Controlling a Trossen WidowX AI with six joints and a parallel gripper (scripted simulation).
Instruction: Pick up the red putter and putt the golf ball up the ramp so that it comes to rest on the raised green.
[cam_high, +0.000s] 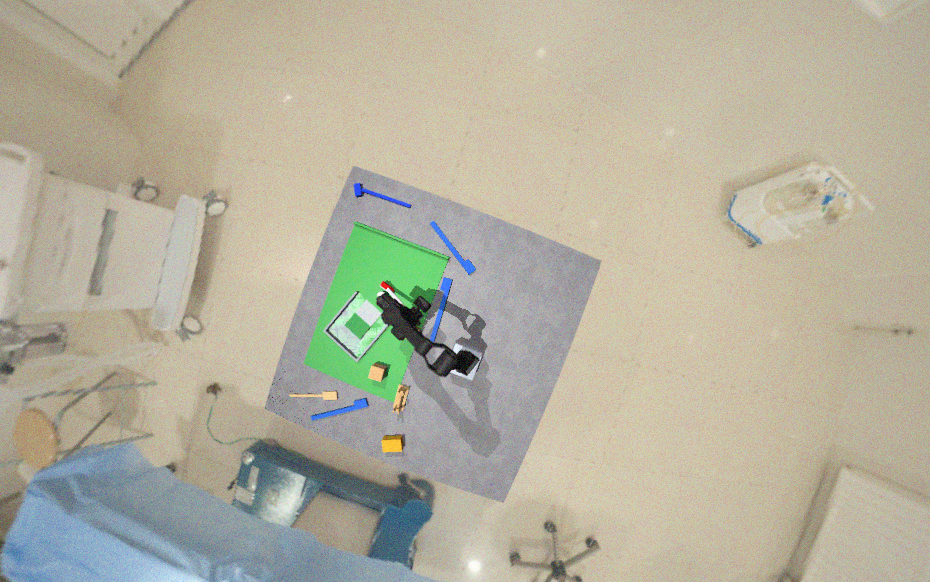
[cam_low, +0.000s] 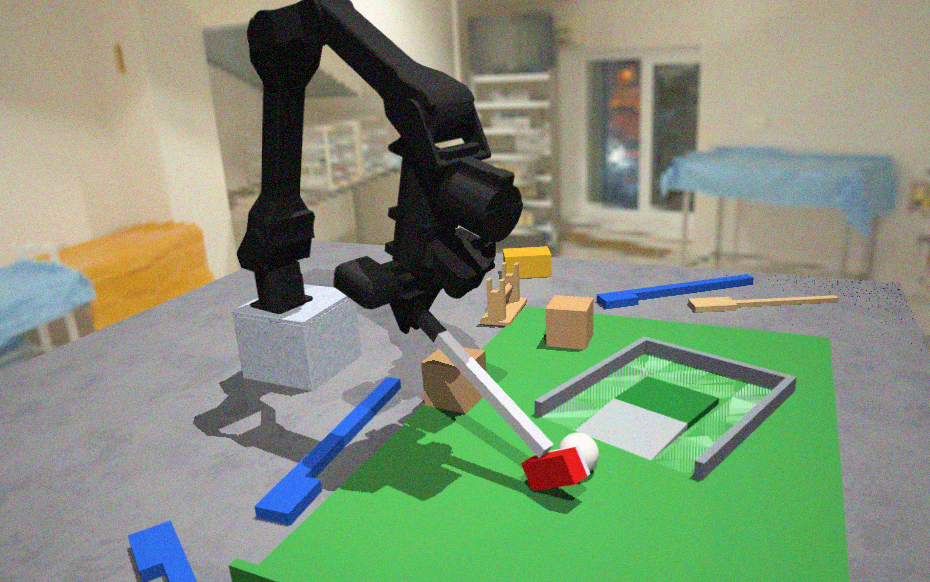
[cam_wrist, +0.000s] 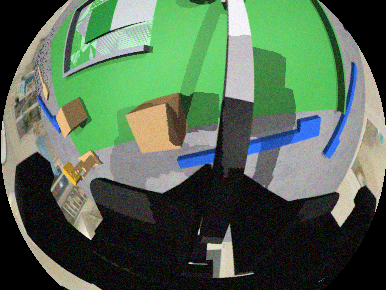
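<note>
Now: gripper tip 11 cm short of the red putter, 4 cm above it and 2 cm to the left of it. Also, from my gripper tip: green mat 21 cm ahead, 13 cm below, 10 cm to the left; then white golf ball 21 cm ahead, 10 cm below, 3 cm to the left; then wooden stand 38 cm to the left, 11 cm behind, 9 cm below.
</note>
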